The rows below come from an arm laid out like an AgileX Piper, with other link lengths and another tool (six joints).
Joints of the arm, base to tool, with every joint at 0 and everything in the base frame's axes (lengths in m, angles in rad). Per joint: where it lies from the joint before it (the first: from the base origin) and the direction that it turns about. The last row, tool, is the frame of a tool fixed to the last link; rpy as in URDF.
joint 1: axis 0 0 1 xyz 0 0 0.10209
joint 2: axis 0 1 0 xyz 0 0 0
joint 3: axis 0 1 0 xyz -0.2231 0 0.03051
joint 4: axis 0.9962 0 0.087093 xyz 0.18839 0 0.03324
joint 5: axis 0 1 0 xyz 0 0 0
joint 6: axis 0.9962 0 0.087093 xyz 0.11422 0 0.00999
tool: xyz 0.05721 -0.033 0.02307 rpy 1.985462 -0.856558 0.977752
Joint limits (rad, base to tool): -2.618..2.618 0..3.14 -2.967..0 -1.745..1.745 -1.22..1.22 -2.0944..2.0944
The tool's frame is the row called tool.
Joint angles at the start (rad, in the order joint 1, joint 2, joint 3, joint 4, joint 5, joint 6):
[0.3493 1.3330 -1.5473 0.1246 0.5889 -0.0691]
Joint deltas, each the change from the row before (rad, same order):
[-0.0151 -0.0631 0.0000 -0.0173 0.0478 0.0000]
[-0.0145 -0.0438 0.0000 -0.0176 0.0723 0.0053]
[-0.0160 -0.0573 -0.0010 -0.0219 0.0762 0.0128]
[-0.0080 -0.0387 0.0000 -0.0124 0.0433 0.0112]
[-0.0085 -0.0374 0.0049 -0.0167 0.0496 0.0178]
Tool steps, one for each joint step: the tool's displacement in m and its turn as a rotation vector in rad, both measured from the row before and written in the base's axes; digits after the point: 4 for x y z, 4 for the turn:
[-0.0159 -0.0115 0.0122 -0.0119 -0.0208 -0.0155]
[-0.0124 -0.0096 0.0010 -0.0223 0.0225 -0.0160]
[-0.0165 -0.0119 0.0037 -0.0153 0.0143 -0.0237]
[-0.0114 -0.0071 0.0029 -0.0030 0.0043 -0.0150]
[-0.0111 -0.0077 -0.0006 -0.0039 0.0173 -0.0206]

